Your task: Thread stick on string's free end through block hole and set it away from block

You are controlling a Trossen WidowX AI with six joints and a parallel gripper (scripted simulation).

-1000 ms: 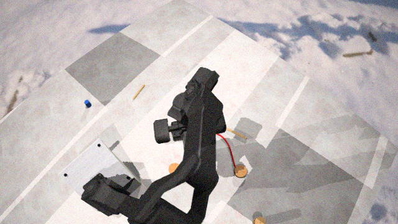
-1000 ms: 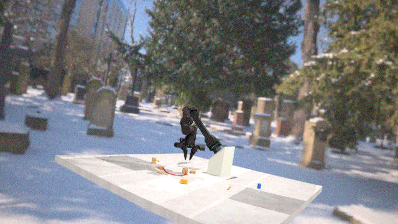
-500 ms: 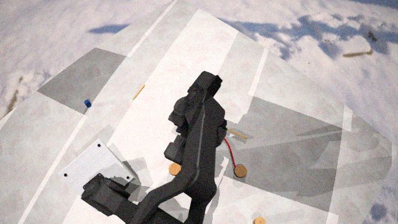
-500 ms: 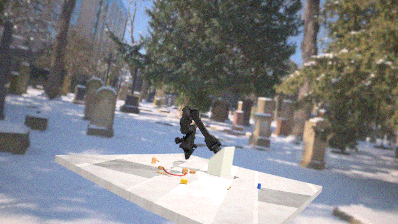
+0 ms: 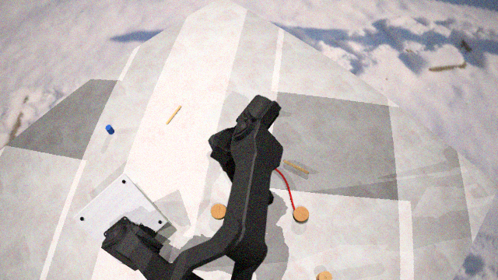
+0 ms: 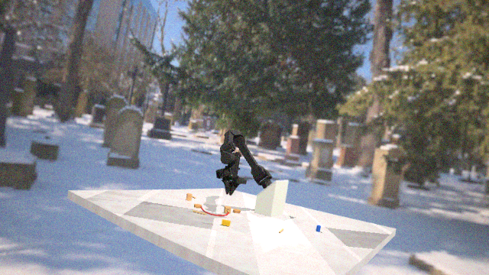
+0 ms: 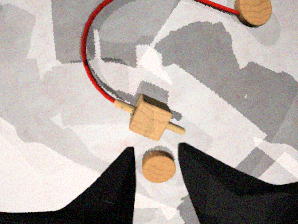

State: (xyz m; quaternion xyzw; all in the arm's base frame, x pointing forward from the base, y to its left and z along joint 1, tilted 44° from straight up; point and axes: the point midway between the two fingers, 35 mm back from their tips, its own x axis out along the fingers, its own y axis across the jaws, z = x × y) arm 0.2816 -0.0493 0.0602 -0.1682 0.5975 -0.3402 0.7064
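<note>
Right now the wooden block is 1 cm behind my gripper tip and 8 cm below it. Also, from my gripper tip: yellow piece 20 cm ahead, 16 cm to the left, 8 cm below; round wooden button 7 cm ahead, 14 cm to the right, 9 cm below; blue cylinder 16 cm behind, 44 cm to the left, 8 cm below.
</note>
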